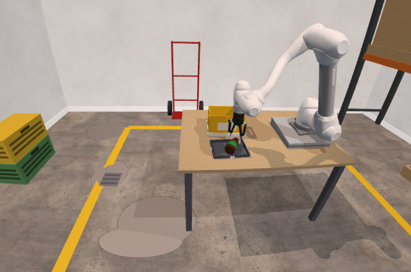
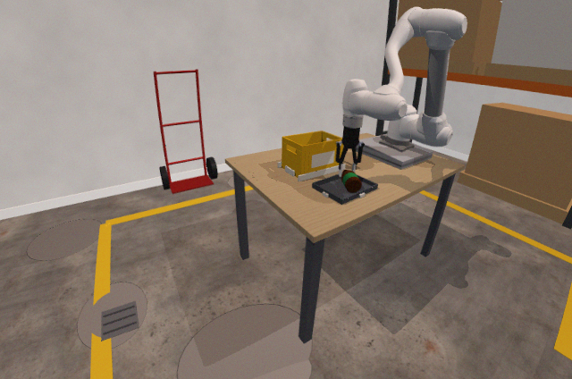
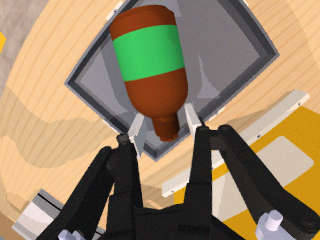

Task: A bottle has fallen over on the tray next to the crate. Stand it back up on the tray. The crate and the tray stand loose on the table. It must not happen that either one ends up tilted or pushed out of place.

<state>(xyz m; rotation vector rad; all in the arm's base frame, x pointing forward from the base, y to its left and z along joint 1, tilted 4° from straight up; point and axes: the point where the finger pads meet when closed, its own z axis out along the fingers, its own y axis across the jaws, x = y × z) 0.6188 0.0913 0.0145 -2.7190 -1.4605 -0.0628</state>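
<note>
My hand is 30 mm short of the bottle, 40 mm to the right of it and 20 mm above it. Round my hand: dark tray (50 mm ahead, 40 mm to the left, 50 mm below); yellow crate (30 mm ahead, 230 mm to the right, 20 mm above).
</note>
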